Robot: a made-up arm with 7 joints.
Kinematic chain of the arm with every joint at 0, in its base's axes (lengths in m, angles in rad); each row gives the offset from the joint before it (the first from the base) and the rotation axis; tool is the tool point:
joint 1: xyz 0 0 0.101 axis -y
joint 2: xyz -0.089 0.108 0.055 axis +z
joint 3: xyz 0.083 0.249 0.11 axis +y
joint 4: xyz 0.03 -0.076 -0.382 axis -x
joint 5: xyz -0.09 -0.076 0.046 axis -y
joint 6: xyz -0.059 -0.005 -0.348 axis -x
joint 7: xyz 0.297 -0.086 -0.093 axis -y
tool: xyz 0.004 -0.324 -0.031
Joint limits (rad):
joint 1: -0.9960..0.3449
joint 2: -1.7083..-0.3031
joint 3: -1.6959..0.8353
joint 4: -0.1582..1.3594
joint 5: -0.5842..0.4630
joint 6: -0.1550..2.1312
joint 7: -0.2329..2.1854
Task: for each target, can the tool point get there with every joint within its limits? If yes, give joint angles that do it. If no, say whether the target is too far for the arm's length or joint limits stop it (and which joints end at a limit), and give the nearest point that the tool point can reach.
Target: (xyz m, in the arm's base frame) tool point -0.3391 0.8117 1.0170
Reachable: no: joint limits stop it (at a limit: joint 1, joint 3, joint 5, joint 6, joint 7) | nearest point -0.3365 0.5119 0.5801 | short by 0.530 m
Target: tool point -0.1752 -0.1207 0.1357
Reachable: yes | joints -0.6104 -1.5516 0.1064 -0.0208 0.3119 1.4514 0.4339
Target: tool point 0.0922 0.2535 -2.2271
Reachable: no: too far | nearest point 0.0029 0.1128 -0.7780 | short by 1.459 m
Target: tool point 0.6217 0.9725 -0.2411
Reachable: no: joint limits stop it (at a limit: joint 1, joint 2, joint 4, joint 5) | nearest point 0.5182 0.3572 -0.0803 | short by 0.644 m
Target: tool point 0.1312 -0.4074 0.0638
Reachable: yes | joints -0.6534 -0.5264 -0.7984 0.4768 -0.1609 0.5496 1.8521
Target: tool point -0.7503 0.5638 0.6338
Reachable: no: joint limits stop it (at a limit: joint 1, joint 3, joint 4, joint 5, joint 6, joint 7) | nearest point -0.7243 0.5048 0.5324 | short by 0.120 m
